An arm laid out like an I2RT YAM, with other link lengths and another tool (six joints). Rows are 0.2 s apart.
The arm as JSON. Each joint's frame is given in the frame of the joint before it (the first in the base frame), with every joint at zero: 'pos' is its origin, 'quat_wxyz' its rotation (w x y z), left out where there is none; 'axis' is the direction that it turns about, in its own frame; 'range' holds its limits. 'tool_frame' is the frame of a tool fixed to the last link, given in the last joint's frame.
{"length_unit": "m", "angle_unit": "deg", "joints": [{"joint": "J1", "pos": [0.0, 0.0, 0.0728], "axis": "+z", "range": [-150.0, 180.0]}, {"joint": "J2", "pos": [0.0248, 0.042, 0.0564], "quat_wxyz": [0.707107, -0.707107, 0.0, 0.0], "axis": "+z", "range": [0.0, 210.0]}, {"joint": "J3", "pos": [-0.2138, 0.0, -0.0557], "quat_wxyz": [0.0, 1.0, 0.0, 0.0], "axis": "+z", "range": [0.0, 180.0]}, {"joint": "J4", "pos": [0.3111, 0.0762, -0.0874], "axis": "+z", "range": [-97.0, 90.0]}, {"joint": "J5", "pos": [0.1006, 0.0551, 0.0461], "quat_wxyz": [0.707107, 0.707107, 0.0, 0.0], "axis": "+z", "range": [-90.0, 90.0]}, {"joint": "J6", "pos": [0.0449, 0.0, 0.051], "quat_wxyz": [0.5, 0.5, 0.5, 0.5], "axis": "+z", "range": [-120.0, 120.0]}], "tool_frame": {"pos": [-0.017, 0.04, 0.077], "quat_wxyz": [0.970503, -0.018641, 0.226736, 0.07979]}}
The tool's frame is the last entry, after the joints.
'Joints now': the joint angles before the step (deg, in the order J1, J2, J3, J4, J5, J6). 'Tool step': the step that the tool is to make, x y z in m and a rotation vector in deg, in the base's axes. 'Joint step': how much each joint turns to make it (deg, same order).
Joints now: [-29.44 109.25 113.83 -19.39 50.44 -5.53]
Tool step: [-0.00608 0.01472 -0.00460 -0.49 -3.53 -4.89]
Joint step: [1.71 -2.84 -4.52 1.05 6.04 4.93]
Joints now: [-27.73 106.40 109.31 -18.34 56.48 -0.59]
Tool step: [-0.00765 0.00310 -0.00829 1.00 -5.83 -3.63]
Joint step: [-0.04 -2.23 -3.37 -1.25 2.41 8.37]
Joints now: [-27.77 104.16 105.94 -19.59 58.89 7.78]
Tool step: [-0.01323 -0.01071 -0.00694 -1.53 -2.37 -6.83]
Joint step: [-0.94 -0.30 -2.23 1.78 5.68 3.36]
